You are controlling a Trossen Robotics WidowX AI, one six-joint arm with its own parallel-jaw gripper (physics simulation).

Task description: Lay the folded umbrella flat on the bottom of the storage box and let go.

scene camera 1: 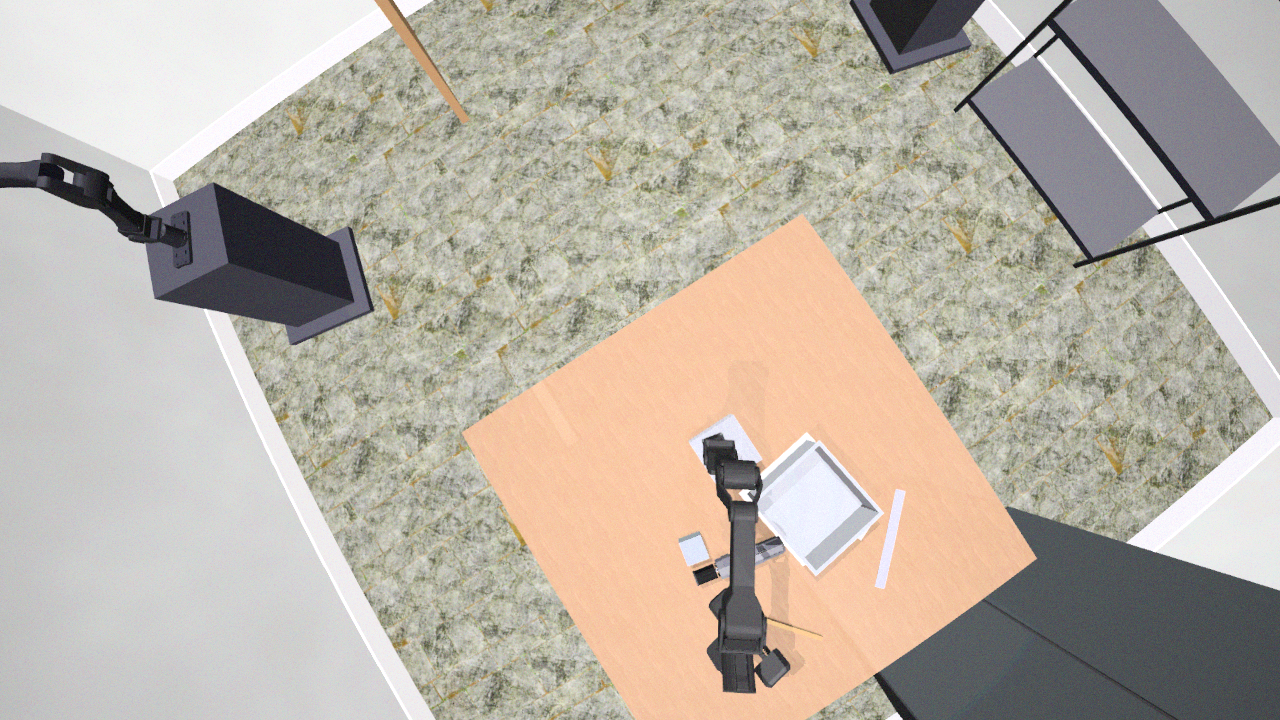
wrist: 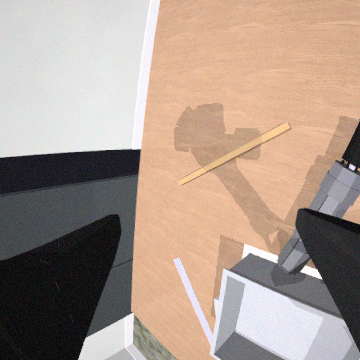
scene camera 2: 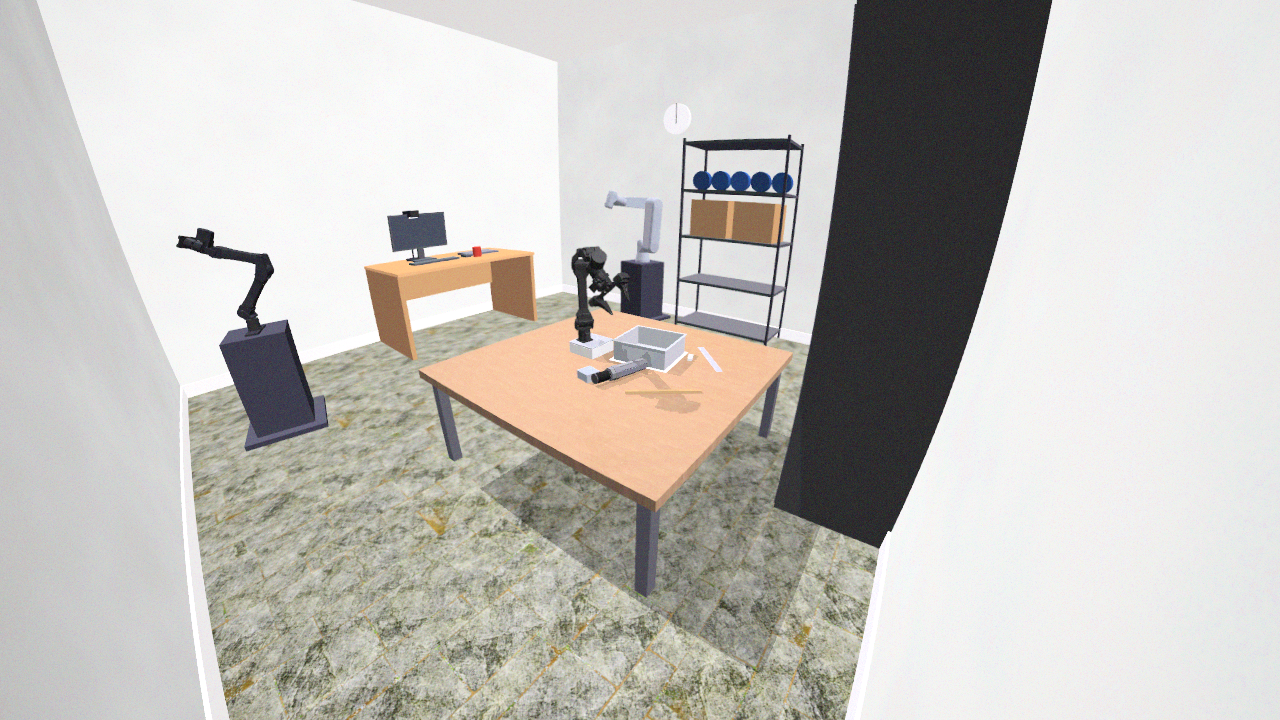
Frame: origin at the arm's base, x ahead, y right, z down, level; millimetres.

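Seen in the pictures: gripper, fingertip midpoint: (wrist: 209,221) (scene camera 2: 620,308); arm's base at its link origin: (scene camera 1: 715,446) (scene camera 2: 584,340).
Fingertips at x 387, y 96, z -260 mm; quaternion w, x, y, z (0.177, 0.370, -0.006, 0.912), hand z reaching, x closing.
Note:
Pixels of each thing's top centre, then the offset from my fingertips to it. Level surfaces: height alone.
- folded umbrella at its top centre: (wrist: 326,209) (scene camera 1: 741,565) (scene camera 2: 620,364) dy -40, dx -45, dz +258 mm
- storage box at its top centre: (wrist: 274,352) (scene camera 1: 818,508) (scene camera 2: 650,337) dy -296, dx -132, dz +220 mm
- thin wooden stick at its top centre: (wrist: 223,158) (scene camera 1: 774,623) (scene camera 2: 663,390) dy -73, dx +174, dz +305 mm
- table at its surface level: dz +317 mm
- pale strip at its top centre: (wrist: 195,304) (scene camera 1: 890,539) (scene camera 2: 709,358) dy -493, dx +75, dz +314 mm
- pale blue block at its top centre: (scene camera 1: 694,550) (scene camera 2: 588,370) dy +71, dx -122, dz +281 mm
The folded umbrella (scene camera 1: 765,552) (scene camera 2: 626,368) (wrist: 330,192) is grey with a black handle. It lies on the table beside the storage box (scene camera 1: 841,541) (scene camera 2: 631,349) (wrist: 260,270), its tip end close against the box's outer wall and its handle pointing away. The box is light grey and open at the top; its bright bottom shows in the wrist view. My gripper (scene camera 2: 619,300) (wrist: 209,221) is open and empty, high above the table. The wrist view shows its two black fingers wide apart. In scene camera 1 the arm crosses over part of the umbrella and the fingers are hard to make out.
A thin wooden stick (scene camera 1: 796,627) (scene camera 2: 662,392) (wrist: 235,153) lies on the table (scene camera 1: 626,429). A pale strip (scene camera 1: 890,537) (scene camera 2: 709,359) (wrist: 192,300) lies on the box's other side. A pale blue block (scene camera 1: 692,548) (scene camera 2: 586,373) is near the handle. A dark cabinet (scene camera 1: 1074,608) stands by the table edge.

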